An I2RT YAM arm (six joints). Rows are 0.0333 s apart.
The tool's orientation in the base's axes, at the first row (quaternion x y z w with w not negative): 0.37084, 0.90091, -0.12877, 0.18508
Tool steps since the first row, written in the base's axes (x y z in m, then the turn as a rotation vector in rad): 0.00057, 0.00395, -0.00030, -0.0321, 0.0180, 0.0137; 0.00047, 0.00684, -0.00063, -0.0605, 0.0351, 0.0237; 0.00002, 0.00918, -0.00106, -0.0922, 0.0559, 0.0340; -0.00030, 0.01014, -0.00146, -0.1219, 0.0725, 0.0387; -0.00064, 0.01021, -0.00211, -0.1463, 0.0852, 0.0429; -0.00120, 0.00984, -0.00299, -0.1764, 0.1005, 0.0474; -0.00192, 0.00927, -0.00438, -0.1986, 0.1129, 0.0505; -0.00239, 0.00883, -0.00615, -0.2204, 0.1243, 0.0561; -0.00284, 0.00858, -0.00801, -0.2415, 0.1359, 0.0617; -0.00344, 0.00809, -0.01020, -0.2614, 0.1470, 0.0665; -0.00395, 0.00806, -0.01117, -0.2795, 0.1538, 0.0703
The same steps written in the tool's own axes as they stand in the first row. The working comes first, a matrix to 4 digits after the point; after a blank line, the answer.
The tool's axes in the first row as the columns of a matrix, in the base's axes (used below as rounded here):
-0.6564, 0.7159, 0.2380
0.6205, 0.6918, -0.3693
-0.4290, -0.0948, -0.8983

0.00221, 0.00317, -0.00105, 0.0264, -0.0118, -0.0266; 0.00421, 0.00513, -0.00185, 0.0513, -0.0213, -0.0487; 0.00614, 0.00647, -0.00243, 0.0806, -0.0306, -0.0731; 0.00712, 0.00694, -0.00250, 0.1084, -0.0408, -0.0906; 0.00766, 0.00681, -0.00203, 0.1305, -0.0499, -0.1048; 0.00818, 0.00623, -0.00123, 0.1578, -0.0613, -0.1217; 0.00889, 0.00545, 0.00005, 0.1788, -0.0689, -0.1343; 0.00969, 0.00498, 0.00169, 0.1977, -0.0771, -0.1488; 0.01062, 0.00466, 0.00335, 0.2164, -0.0847, -0.1631; 0.01165, 0.00410, 0.00536, 0.2343, -0.0917, -0.1762; 0.01239, 0.00381, 0.00612, 0.2487, -0.1004, -0.1865
